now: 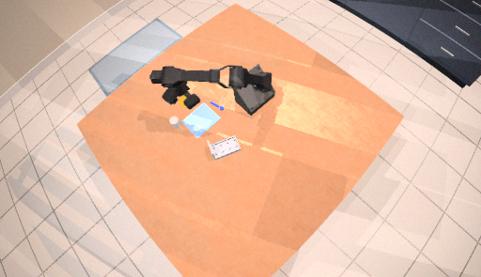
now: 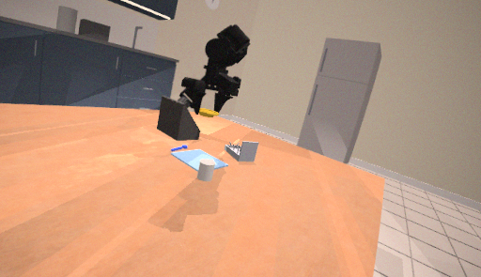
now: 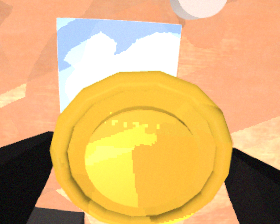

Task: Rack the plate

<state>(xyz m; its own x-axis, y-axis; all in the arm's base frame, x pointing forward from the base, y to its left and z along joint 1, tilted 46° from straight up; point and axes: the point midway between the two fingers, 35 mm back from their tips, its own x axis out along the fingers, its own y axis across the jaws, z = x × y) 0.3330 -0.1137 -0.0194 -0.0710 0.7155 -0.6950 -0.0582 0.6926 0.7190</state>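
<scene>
The grey dish rack is 22 cm to the left of my gripper tip, 14 cm below it and 2 cm behind it. The rest, counted from my gripper tip: light blue mat 16 cm below, 2 cm to the left, 2 cm behind; yellow plate 1 cm above; white cup 14 cm below, 9 cm ahead, 4 cm to the right.
</scene>
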